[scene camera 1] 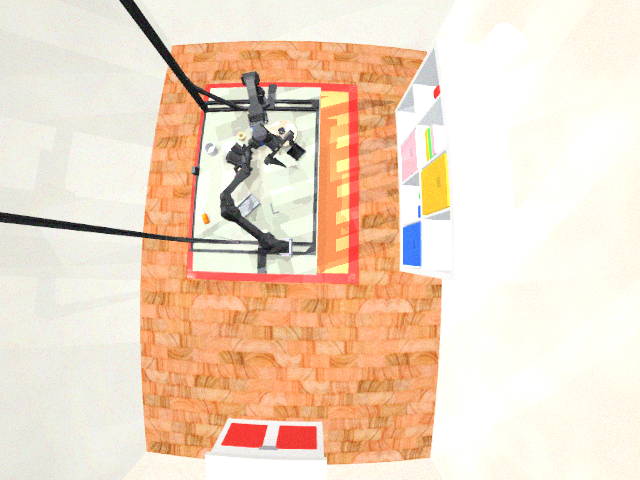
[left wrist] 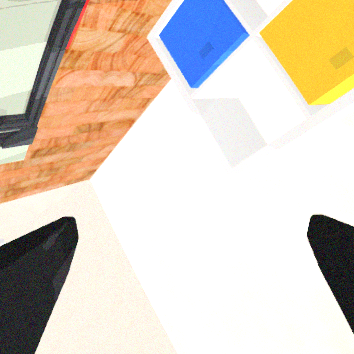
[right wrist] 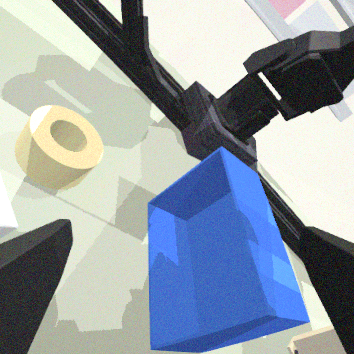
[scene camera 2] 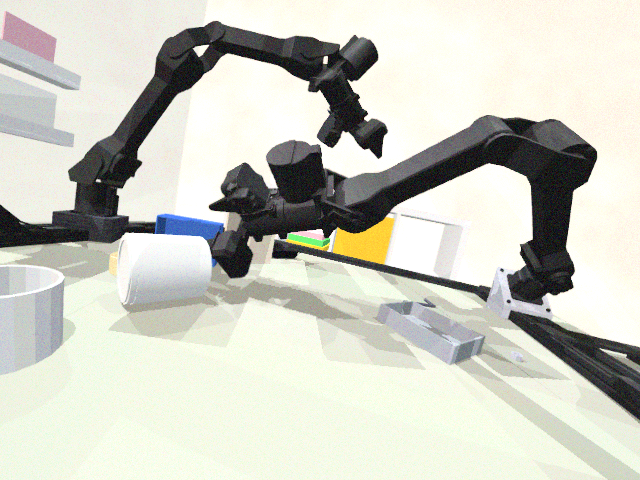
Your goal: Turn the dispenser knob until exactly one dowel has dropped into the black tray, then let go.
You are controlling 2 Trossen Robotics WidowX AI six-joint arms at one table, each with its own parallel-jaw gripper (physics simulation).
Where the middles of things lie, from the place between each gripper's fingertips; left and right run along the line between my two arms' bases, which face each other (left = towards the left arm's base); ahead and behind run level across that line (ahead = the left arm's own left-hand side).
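From my left hand, the grey tray (scene camera 2: pixel 451 342) is 310 mm behind, 300 mm below and 80 mm to the right. The blue box (scene camera 2: pixel 166 224) is 330 mm to the left of that same hand, 270 mm below it and 170 mm behind it. I find the cream tape roll (right wrist: pixel 57 147) 360 mm to the left of my left hand, 300 mm below it and 290 mm behind it, while the white cylinder (scene camera 2: pixel 150 267) is 340 mm behind the hand, 280 mm to the left of it and 280 mm below it.
As for my right hand, the blue box is 6 cm ahead of it, 4 cm to the left of it and 4 cm below it. The cream tape roll sits 7 cm to the left of my right hand, 7 cm below it and 5 cm behind it. Counting from my right hand again, the grey tray is 37 cm to the right, 8 cm behind and 7 cm below, and the white cylinder is 11 cm behind, 5 cm below and 1 cm to the right.
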